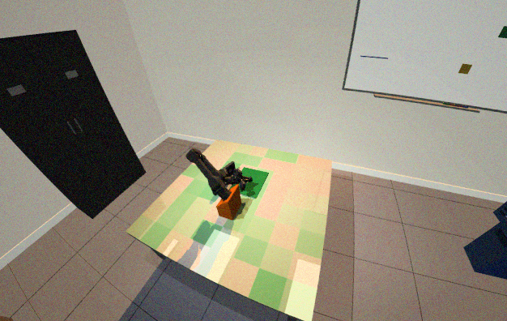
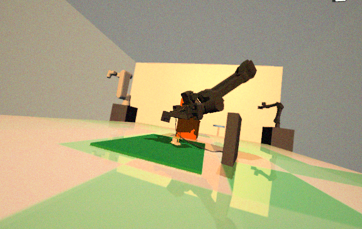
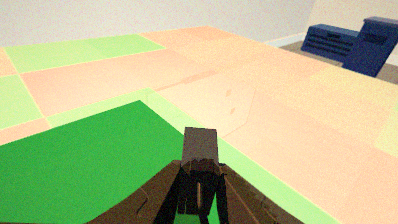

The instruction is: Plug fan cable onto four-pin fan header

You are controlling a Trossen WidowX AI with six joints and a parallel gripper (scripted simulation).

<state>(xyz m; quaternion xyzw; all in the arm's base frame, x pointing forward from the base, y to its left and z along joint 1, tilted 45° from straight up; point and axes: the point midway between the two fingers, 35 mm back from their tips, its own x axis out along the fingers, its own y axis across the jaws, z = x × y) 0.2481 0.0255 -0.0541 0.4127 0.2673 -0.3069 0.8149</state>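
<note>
Right now the four-pin fan header is 40 mm ahead of my gripper tip, 60 mm to the left of it and 100 mm below it. The rest, counted from my gripper tip: dark fan: 80 mm ahead, 210 mm to the left, 40 mm below; fan plug: 10 mm below; board: 70 mm ahead, 30 mm to the left, 110 mm below.
</note>
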